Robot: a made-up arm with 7 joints. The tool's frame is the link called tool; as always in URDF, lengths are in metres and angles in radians. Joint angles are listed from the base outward. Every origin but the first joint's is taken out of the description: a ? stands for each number. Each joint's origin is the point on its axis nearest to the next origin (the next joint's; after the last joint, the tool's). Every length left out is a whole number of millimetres.
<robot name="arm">
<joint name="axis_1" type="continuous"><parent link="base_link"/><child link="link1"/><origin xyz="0 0 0.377"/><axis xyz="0 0 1"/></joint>
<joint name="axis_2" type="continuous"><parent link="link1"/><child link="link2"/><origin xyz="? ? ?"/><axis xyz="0 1 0"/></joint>
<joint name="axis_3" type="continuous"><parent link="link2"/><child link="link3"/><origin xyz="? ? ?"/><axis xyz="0 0 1"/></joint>
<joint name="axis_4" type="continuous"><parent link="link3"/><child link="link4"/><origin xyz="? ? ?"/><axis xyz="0 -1 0"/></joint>
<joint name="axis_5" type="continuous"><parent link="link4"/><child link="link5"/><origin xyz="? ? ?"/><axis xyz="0 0 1"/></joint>
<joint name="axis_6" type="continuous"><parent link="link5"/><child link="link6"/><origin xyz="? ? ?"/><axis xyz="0 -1 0"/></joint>
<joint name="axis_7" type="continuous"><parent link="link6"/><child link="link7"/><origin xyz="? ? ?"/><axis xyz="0 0 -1"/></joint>
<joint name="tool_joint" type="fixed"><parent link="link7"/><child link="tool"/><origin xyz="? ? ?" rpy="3.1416 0 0"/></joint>
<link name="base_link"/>
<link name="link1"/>
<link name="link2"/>
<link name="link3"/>
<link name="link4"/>
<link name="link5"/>
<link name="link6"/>
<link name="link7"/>
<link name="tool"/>
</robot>
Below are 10 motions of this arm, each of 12 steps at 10 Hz.
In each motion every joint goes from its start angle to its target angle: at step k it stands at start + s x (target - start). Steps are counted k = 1, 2, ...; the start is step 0. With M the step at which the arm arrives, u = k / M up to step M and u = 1 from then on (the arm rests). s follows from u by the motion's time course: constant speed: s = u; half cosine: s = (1 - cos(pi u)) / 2; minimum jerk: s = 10 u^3 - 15 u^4 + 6 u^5.
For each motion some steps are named. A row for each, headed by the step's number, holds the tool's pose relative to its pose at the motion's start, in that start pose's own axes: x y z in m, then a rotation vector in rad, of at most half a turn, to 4 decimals.
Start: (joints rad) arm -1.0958 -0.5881 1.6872 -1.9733 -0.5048 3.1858 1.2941
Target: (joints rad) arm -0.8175 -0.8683 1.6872 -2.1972 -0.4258 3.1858 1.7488
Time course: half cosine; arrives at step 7
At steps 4, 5, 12:
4: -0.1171 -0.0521 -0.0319 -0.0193 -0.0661 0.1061
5: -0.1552 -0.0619 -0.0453 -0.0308 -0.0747 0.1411
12: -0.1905 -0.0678 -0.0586 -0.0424 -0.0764 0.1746

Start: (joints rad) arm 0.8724 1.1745 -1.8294 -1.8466 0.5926 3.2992 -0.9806
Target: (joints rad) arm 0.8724 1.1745 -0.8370 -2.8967 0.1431 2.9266 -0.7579
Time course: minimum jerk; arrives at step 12
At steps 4, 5, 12:
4: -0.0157 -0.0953 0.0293 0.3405 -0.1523 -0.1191
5: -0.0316 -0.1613 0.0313 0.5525 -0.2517 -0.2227
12: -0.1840 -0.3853 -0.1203 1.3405 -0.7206 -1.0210

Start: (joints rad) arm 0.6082 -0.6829 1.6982 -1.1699 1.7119 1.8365 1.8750
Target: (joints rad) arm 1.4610 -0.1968 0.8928 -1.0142 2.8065 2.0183 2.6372
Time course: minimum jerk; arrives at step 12
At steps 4, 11, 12:
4: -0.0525 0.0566 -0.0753 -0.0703 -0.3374 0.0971
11: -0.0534 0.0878 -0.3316 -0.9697 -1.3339 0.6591
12: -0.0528 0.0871 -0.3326 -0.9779 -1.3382 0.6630

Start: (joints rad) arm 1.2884 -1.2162 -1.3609 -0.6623 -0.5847 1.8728 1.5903
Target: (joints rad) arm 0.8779 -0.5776 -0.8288 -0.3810 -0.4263 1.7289 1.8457
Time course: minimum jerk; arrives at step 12
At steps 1, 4, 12:
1: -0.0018 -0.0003 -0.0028 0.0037 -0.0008 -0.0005
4: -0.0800 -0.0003 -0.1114 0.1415 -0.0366 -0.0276
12: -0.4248 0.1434 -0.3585 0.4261 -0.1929 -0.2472

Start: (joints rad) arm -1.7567 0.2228 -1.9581 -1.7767 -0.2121 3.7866 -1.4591
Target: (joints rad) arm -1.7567 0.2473 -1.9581 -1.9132 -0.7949 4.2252 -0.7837
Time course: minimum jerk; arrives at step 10
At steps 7, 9, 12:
7: 0.0389 -0.0337 -0.0509 -0.0855 0.4710 0.2435
9: 0.0413 -0.0403 -0.0609 -0.0634 0.5761 0.3027
12: 0.0414 -0.0407 -0.0614 -0.0618 0.5820 0.3061

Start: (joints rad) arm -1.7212 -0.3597 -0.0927 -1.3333 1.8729 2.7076 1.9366
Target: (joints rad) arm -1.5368 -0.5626 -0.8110 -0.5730 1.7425 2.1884 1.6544
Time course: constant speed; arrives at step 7
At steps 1, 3, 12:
1: -0.0524 0.0151 -0.0221 -0.0774 -0.1034 -0.1345
3: -0.1484 0.0556 -0.0873 -0.1946 -0.2899 -0.4384
12: -0.2679 0.1689 -0.2706 -0.2617 -0.5350 -1.1445

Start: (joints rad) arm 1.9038 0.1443 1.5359 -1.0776 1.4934 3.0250 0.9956
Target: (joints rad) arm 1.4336 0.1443 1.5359 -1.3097 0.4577 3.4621 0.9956
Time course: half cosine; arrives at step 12
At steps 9, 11, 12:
9: -0.0649 -0.0600 -0.0868 0.3677 0.5325 -1.0569
11: -0.0732 -0.0578 -0.0942 0.3999 0.5899 -1.2203
12: -0.0741 -0.0573 -0.0951 0.4035 0.5968 -1.2419

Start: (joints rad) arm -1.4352 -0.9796 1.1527 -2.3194 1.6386 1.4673 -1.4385
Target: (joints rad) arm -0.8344 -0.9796 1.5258 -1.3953 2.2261 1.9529 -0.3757
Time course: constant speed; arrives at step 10
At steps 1, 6, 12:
1: 0.0318 -0.0298 0.0201 0.0338 0.0112 -0.0267
6: 0.1083 -0.2623 0.1081 0.4024 0.0652 -0.0588
12: 0.0513 -0.4884 0.1158 0.8689 -0.0857 0.0674

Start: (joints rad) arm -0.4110 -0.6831 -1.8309 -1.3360 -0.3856 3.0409 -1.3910
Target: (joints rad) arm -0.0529 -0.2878 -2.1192 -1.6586 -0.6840 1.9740 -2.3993
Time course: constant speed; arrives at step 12
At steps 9, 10, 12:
9: 0.2095 -0.1360 0.1071 1.0478 0.0888 -1.2718
10: 0.2234 -0.1550 0.1087 1.1681 0.1129 -1.3921
12: 0.2449 -0.1914 0.1059 1.4176 0.1676 -1.6071

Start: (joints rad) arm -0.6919 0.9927 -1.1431 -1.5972 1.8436 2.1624 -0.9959
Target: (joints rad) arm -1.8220 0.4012 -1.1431 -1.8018 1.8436 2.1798 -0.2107
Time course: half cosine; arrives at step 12
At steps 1, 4, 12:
1: 0.0032 0.0105 -0.0082 -0.0075 0.0138 0.0312
4: 0.0197 0.1447 -0.1341 -0.0936 0.2221 0.4467
12: -0.2105 0.3219 -0.5851 -0.1130 1.1539 1.5378

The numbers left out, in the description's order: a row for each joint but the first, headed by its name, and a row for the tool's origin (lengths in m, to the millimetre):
axis_2: 0 0 0
axis_3: 0 0 0.432
axis_4: 0.056 0 0
axis_5: -0.051 0 0.239
axis_6: 0 0 0
axis_7: 0.121 0 0
tool: 0 0 0

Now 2 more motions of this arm.
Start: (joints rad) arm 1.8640 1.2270 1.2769 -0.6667 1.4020 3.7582 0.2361
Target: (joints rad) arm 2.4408 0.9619 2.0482 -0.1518 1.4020 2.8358 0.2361
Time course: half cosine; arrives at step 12
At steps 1, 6, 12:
1: -0.0064 0.0040 0.0006 -0.0091 -0.0296 0.0093
6: -0.1886 0.1250 -0.0222 -0.2665 -0.8016 0.3523
12: -0.3475 0.2339 -0.1231 -0.4666 -1.3950 0.8941

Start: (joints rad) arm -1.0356 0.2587 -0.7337 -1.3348 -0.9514 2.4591 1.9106
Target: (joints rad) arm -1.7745 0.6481 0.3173 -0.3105 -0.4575 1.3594 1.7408
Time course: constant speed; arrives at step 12
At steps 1, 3, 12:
1: -0.0026 -0.0175 0.0051 -0.0399 0.0022 0.0317
3: -0.0036 -0.0449 0.0206 -0.1328 -0.0256 0.1003
12: 0.0855 -0.0170 0.1786 -0.6584 -0.5960 0.4302

